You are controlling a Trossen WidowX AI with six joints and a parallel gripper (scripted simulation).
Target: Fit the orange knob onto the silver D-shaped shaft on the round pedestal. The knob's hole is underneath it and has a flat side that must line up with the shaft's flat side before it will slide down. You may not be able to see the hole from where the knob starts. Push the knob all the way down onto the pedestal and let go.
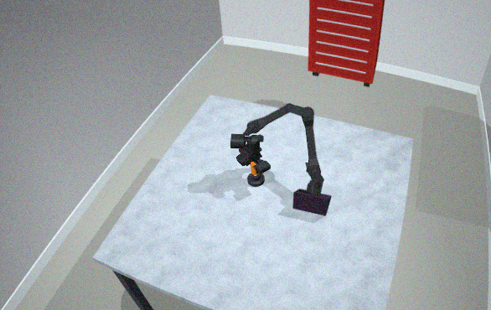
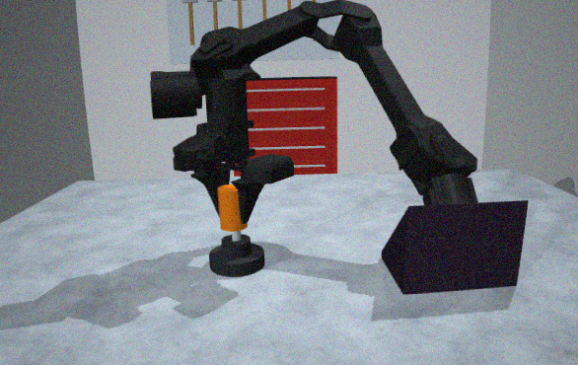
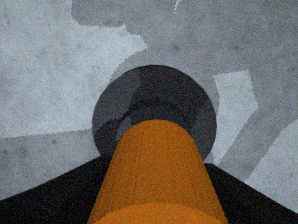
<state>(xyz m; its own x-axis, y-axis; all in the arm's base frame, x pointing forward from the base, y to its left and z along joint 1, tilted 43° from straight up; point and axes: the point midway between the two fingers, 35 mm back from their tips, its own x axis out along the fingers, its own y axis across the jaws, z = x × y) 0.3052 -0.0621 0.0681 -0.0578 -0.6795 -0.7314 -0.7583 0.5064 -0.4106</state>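
Right now my gripper tip is 30 mm below the orange knob. From my gripper tip the other things lie so: round dark pedestal 40 mm below.
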